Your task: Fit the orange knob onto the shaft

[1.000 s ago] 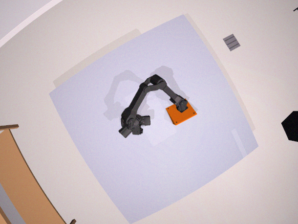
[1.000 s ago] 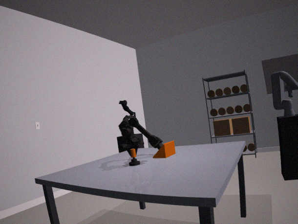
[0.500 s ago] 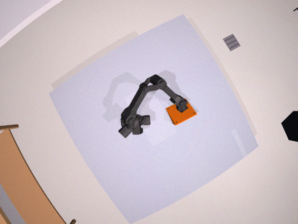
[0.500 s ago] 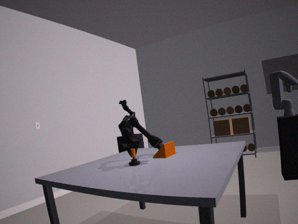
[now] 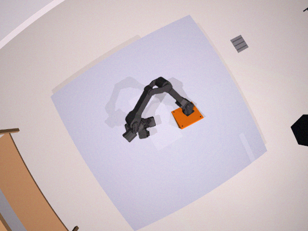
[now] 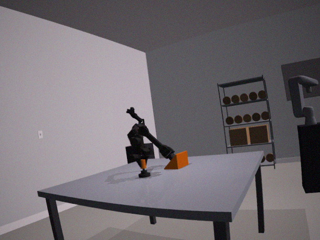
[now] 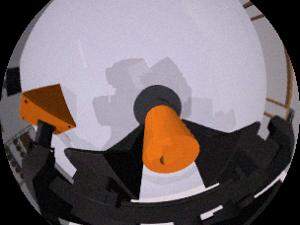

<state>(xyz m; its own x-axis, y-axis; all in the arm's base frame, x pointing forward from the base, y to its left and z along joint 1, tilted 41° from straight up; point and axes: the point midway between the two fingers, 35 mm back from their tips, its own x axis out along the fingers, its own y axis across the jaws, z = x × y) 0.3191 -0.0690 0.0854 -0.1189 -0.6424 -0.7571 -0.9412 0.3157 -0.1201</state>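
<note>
Right now my gripper tip is 20 mm below the orange knob. Also, from my gripper tip: dark round pedestal (40 mm below).
</note>
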